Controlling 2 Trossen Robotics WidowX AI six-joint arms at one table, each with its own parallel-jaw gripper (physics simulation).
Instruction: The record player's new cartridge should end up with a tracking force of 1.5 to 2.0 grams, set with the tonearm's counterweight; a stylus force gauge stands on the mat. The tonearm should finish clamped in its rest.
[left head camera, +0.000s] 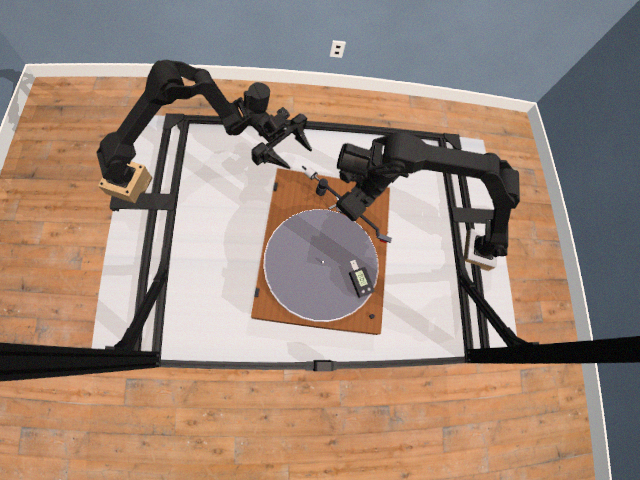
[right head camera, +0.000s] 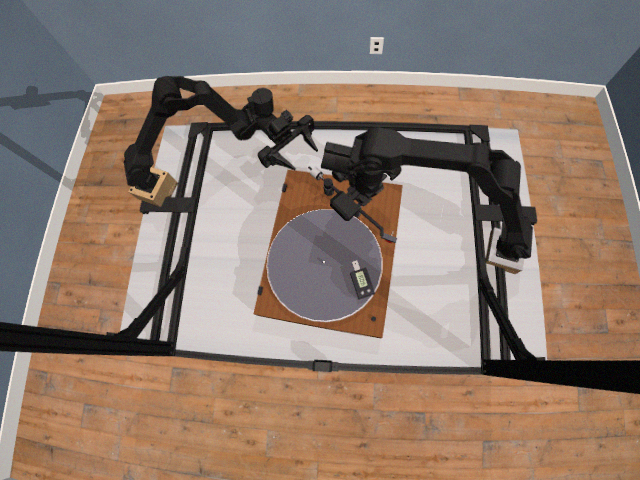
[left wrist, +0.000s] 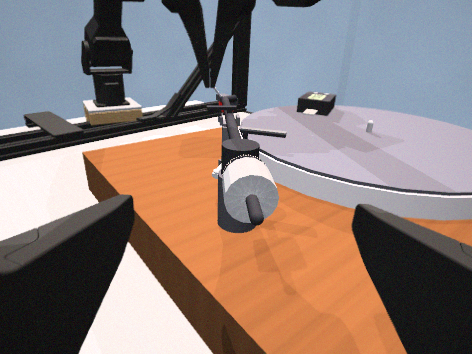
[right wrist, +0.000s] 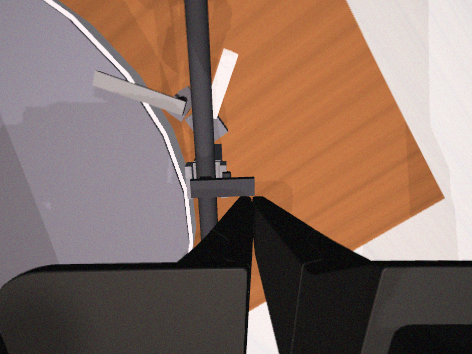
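Where they show: left gripper, between the fingertips: (left head camera: 300, 159) (right head camera: 306, 160) (left wrist: 245, 211); right gripper, between the fingertips: (left head camera: 359, 200) (right head camera: 362, 199) (left wrist: 210, 87) (right wrist: 250, 207); left arm's base, origin of its link: (left head camera: 121, 175) (right head camera: 147, 181); right arm's base, origin of its link: (left head camera: 484, 247) (right head camera: 508, 248) (left wrist: 111, 103).
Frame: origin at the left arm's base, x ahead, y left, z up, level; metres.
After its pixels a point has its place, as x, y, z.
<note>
The tonearm (left head camera: 369, 223) {0.695, 0.070, 0.041} (right head camera: 371, 222) {0.689, 0.070, 0.040} (left wrist: 231, 129) {0.591, 0.123, 0.042} (right wrist: 198, 75) {0.599, 0.116, 0.043} lies along the plinth beside the platter, under a dark crosspiece (left wrist: 221, 106) {0.643, 0.105, 0.048} (right wrist: 222, 187) {0.644, 0.104, 0.048} at its rest. Its white-grey counterweight (left head camera: 310, 173) {0.505, 0.152, 0.050} (right head camera: 316, 173) {0.508, 0.154, 0.051} (left wrist: 245, 182) {0.495, 0.168, 0.048} is at the back end. The black force gauge (left head camera: 360, 280) {0.710, -0.085, 0.035} (right head camera: 361, 281) {0.713, -0.084, 0.036} (left wrist: 316, 103) {0.692, -0.061, 0.031} stands on the mat (left head camera: 305, 289) {0.585, -0.145, 0.015} (right head camera: 305, 289) {0.586, -0.146, 0.016}; its digits are too small to read. My left gripper (left head camera: 299, 158) {0.468, 0.184, 0.052} (right head camera: 305, 160) {0.468, 0.184, 0.052} (left wrist: 245, 211) {0.468, 0.184, 0.052} is open and empty behind the counterweight. My right gripper (left wrist: 210, 87) {0.651, 0.113, 0.065} (right wrist: 250, 207) {0.651, 0.113, 0.065} is shut and empty, tips close to the crosspiece's end; contact is unclear.
The wooden plinth (left head camera: 289, 196) {0.467, 0.096, -0.011} (right head camera: 297, 196) {0.466, 0.098, -0.010} (left wrist: 165, 200) {0.596, 0.177, -0.011} (right wrist: 320, 100) {0.639, 0.172, -0.011} carries the platter. A light grey lever (left wrist: 265, 132) {0.590, 0.091, 0.036} (right wrist: 140, 94) {0.595, 0.090, 0.038} reaches over the platter edge, and a white lever (right wrist: 225, 75) {0.602, 0.126, 0.005} stands across the tonearm from it. A metal spindle (left wrist: 370, 126) {0.604, -0.063, 0.023} rises from the platter. My right arm extends over the plinth.
</note>
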